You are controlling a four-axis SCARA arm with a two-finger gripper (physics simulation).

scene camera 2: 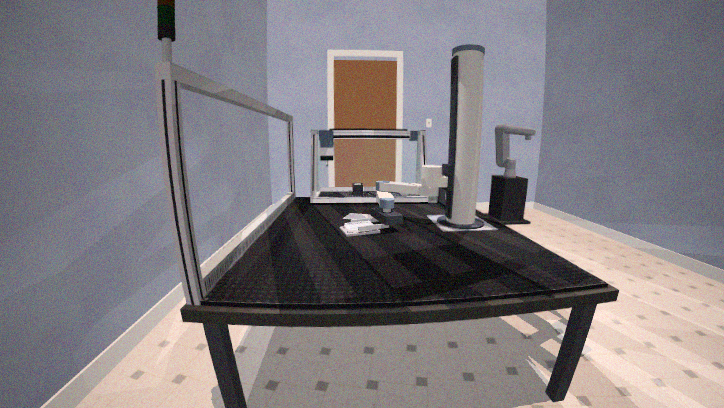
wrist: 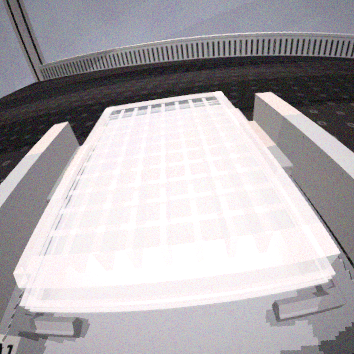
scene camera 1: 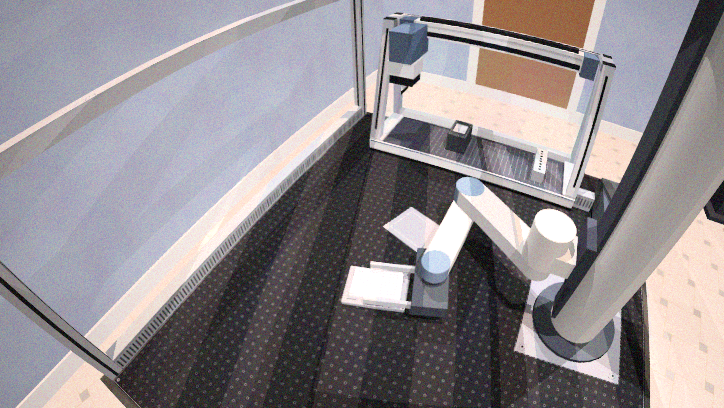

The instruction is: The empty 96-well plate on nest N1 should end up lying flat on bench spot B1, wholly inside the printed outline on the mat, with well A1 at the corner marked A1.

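Frame: origin at the arm's base, x up, y right, z ahead, level; centimetres.
Where they show: gripper, fingertip midpoint: [scene camera 2: 354, 225] [wrist: 162, 122] [scene camera 1: 367, 281]; arm's base, origin of the base link: [scene camera 2: 460, 224] [scene camera 1: 572, 322].
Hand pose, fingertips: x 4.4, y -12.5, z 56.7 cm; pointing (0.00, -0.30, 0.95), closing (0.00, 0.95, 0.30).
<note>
Each offset is from my fingertips to the top centre of the thing. "*": to the spot under its first point.
The clear-white 96-well plate @(dx +0.2, dy +0.8, dz -2.4 cm) [scene camera 1: 377, 284] [scene camera 2: 358, 224] [wrist: 170, 190] is level between the two long fingers of my gripper [scene camera 1: 373, 284] [wrist: 162, 122], which is shut on its long sides. The plate is slightly above the pale nest N1 @(* dx -1.0, dy -5.2, dz +2.4 cm) [scene camera 1: 348, 297] [wrist: 175, 332]; in the wrist view the nest's corner pegs @(* dx -1.4, dy -0.5, dz -9.8 cm) [wrist: 57, 326] show below the plate's near edge. A pale flat rectangle @(* dx -2.9, dy +25.2, dz -2.0 cm) [scene camera 1: 411, 228] [scene camera 2: 357, 216] lies on the mat behind the nest, turned at an angle and partly covered by the arm. I cannot read a B1 or A1 marking on it.
The arm's column [scene camera 1: 633, 228] [scene camera 2: 468, 136] stands at the right. A gantry frame @(* dx +1.8, dy +59.1, dz -17.3 cm) [scene camera 1: 486, 169] [scene camera 2: 367, 199] stands at the back, with a dark box @(* dx +8.8, dy +64.3, dz -4.7 cm) [scene camera 1: 459, 136] and a white strip holder @(* dx +6.2, dy +66.2, dz -36.2 cm) [scene camera 1: 540, 164] inside. A framed screen [scene camera 1: 358, 55] [scene camera 2: 182, 202] runs along the left edge.
</note>
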